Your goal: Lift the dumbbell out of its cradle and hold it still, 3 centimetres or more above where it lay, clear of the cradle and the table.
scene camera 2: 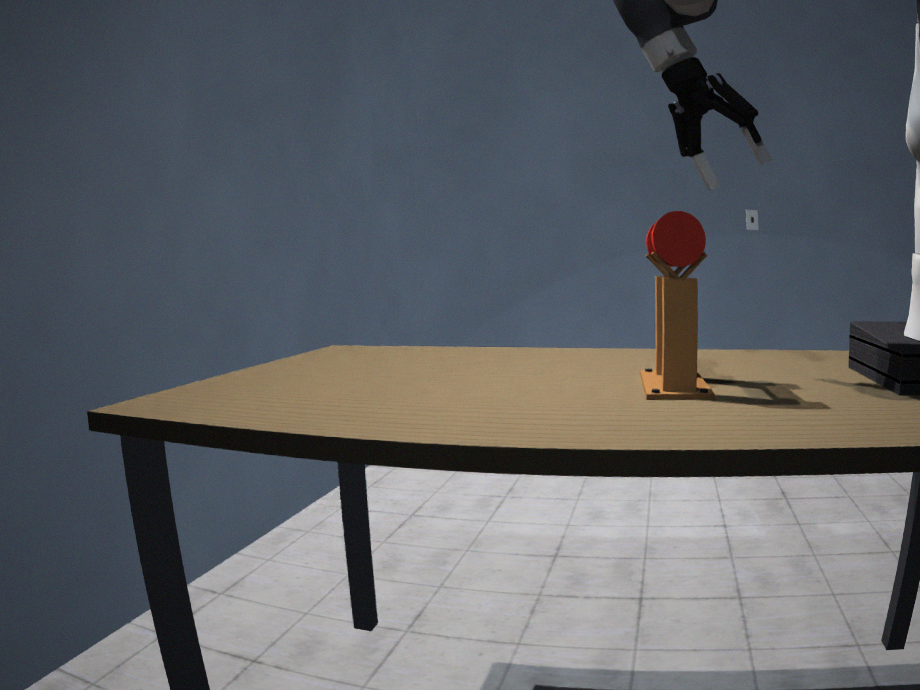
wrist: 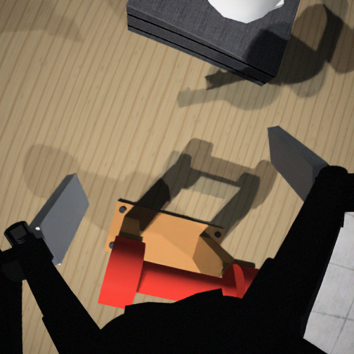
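Observation:
The red dumbbell (scene camera 2: 677, 238) (wrist: 122, 272) rests in the V-shaped tops of the orange cradle (scene camera 2: 679, 334) (wrist: 172, 242), with one round end facing scene camera 2. The cradle stands upright on the table (scene camera 2: 445, 393) (wrist: 60, 100). My gripper (scene camera 2: 734, 167) (wrist: 173, 167) is open and empty, tilted, above the dumbbell and a little to its right in the scene view. In the wrist view the dumbbell lies low in the picture, below the line between the fingertips; its right end and part of its bar are hidden by the gripper's body.
The dark base block (scene camera 2: 880, 352) (wrist: 200, 37) of the arm stands on the table to the right of the cradle in the scene view and at the top of the wrist view. The table's front edge (scene camera 2: 520, 458) runs in front of the cradle. Shadows lie beside the cradle.

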